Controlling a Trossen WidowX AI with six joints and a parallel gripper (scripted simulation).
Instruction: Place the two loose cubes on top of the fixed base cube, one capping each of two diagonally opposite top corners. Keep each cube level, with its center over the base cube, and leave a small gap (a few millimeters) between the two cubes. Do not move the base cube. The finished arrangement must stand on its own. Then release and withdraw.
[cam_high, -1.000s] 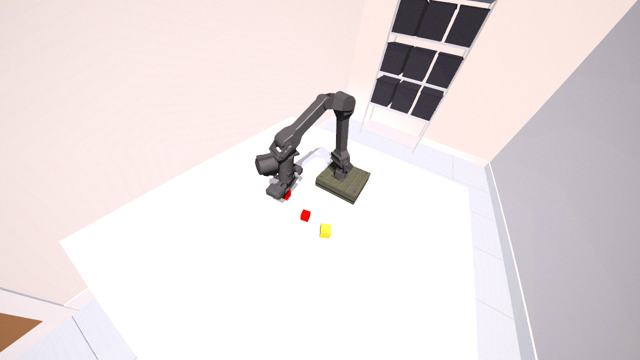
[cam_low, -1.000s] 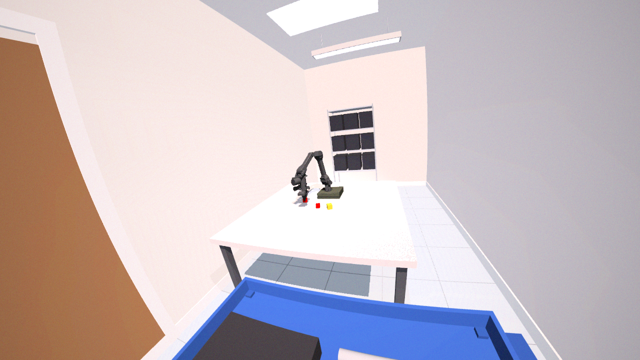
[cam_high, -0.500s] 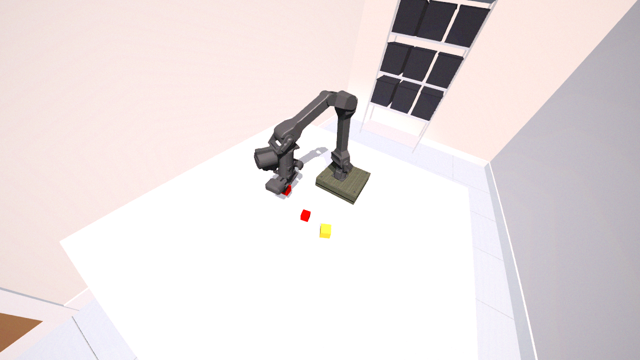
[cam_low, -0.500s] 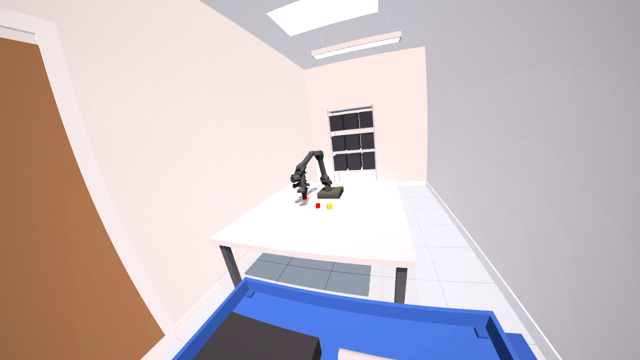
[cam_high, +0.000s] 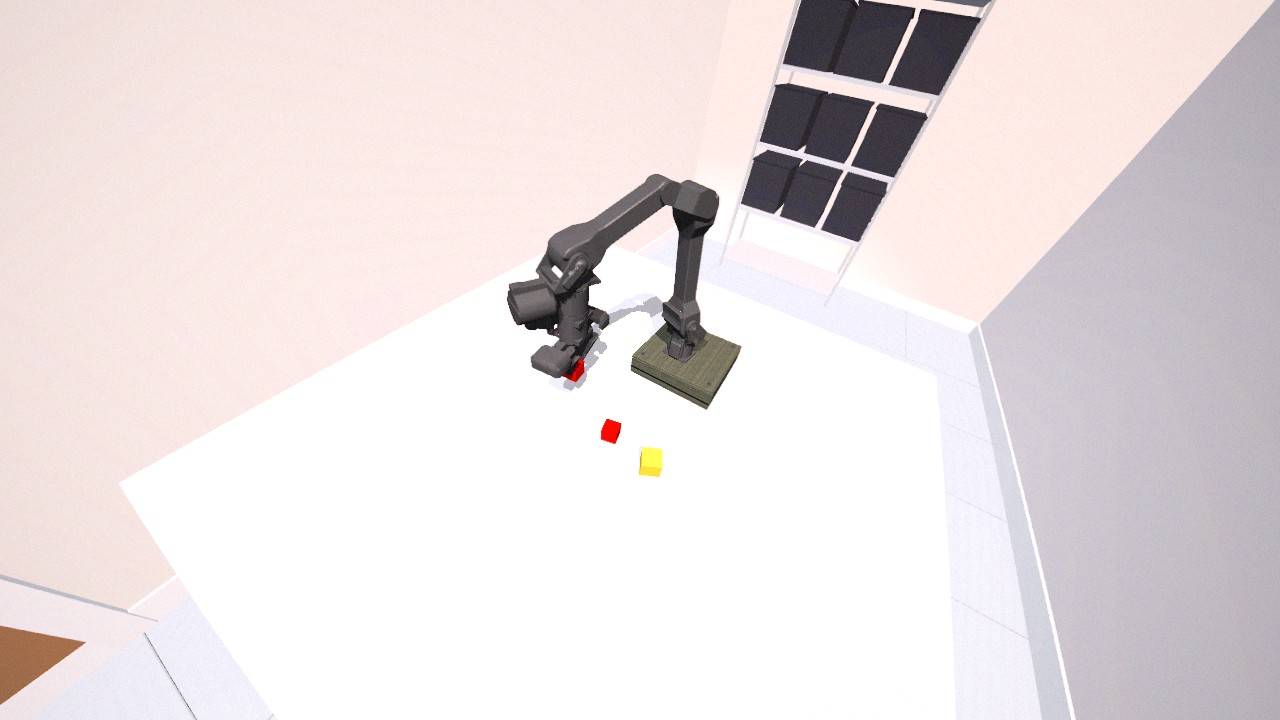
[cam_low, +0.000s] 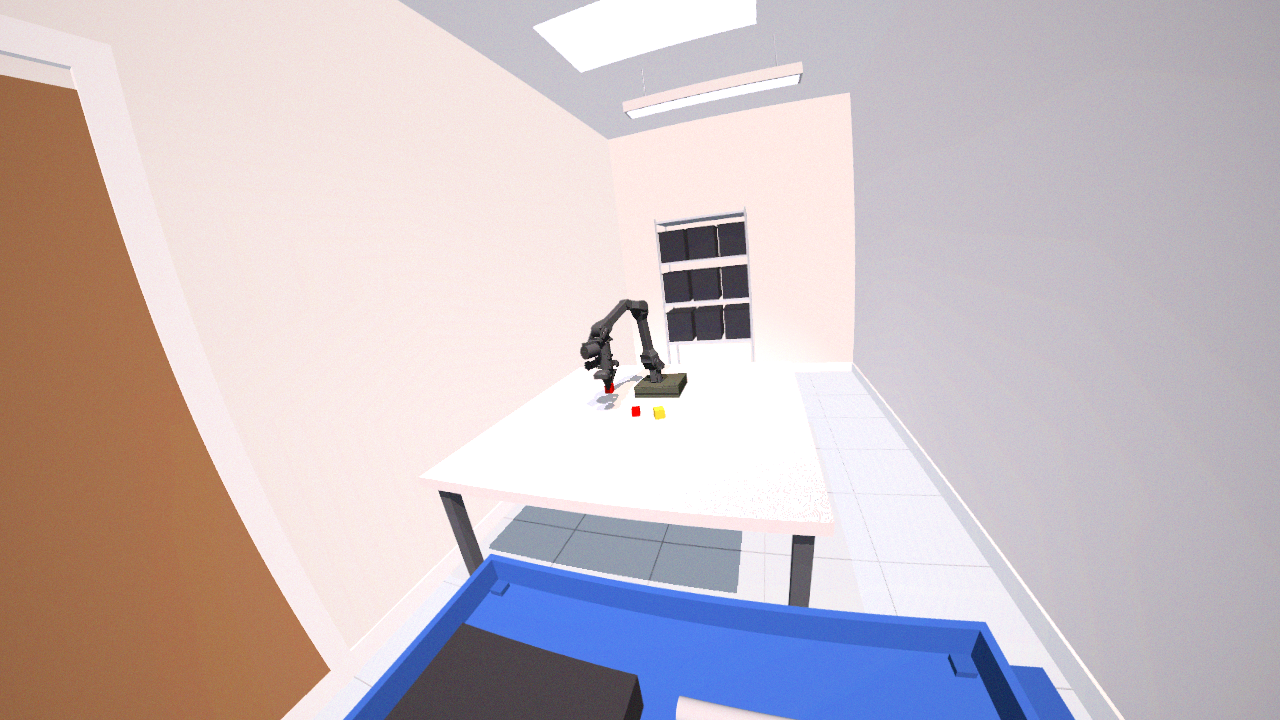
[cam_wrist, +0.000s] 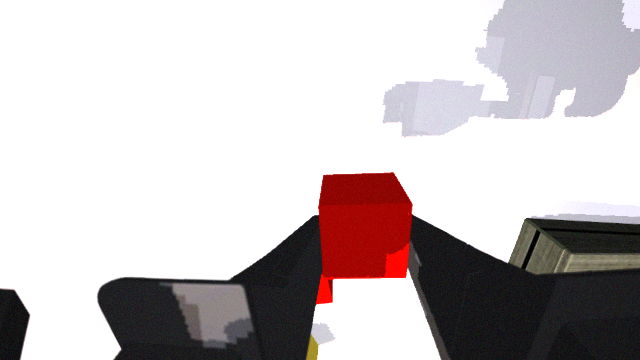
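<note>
Right now the yellow cube is 220 mm to the left of my gripper tip, 90 mm below it and 20 mm ahead of it. Also, from my gripper tip: red cube right at my gripper tip.
</note>
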